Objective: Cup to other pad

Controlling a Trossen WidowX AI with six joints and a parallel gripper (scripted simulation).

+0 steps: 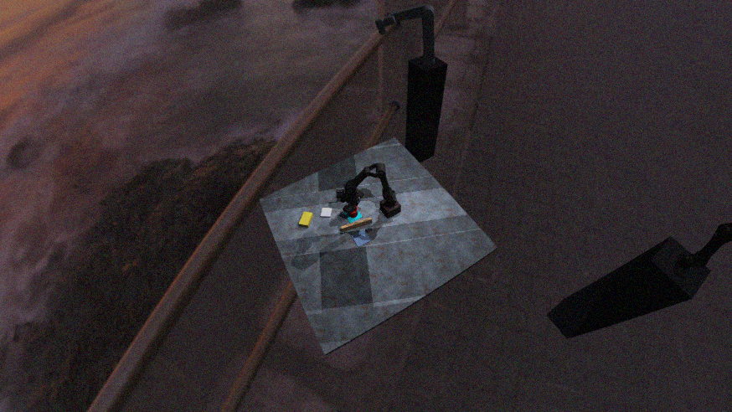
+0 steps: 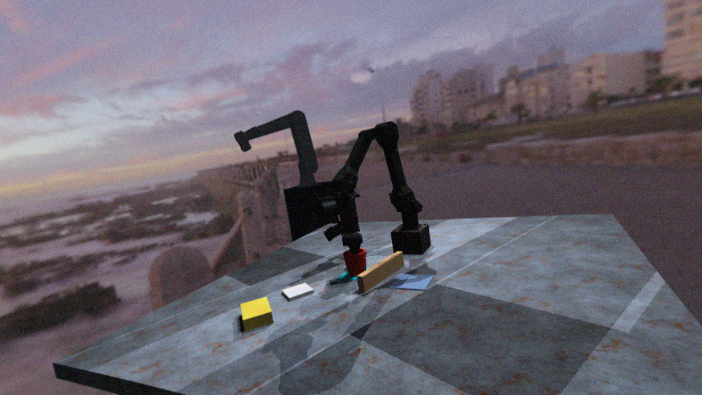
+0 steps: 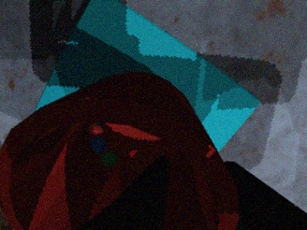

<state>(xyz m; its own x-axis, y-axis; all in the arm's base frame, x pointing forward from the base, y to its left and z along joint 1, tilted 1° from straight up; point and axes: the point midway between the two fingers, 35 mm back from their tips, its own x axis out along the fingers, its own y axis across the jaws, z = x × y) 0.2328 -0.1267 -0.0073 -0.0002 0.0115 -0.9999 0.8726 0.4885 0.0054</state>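
The red cup lies 2 cm ahead of my gripper tip and 1 cm to the left of it. From my gripper tip the other things lie so: white flat tile (19 cm ahead, 11 cm to the right, 4 cm below); wooden bar (12 cm to the left, 5 cm ahead, 3 cm below); teal pad (5 cm below, 3 cm ahead, 2 cm to the left).
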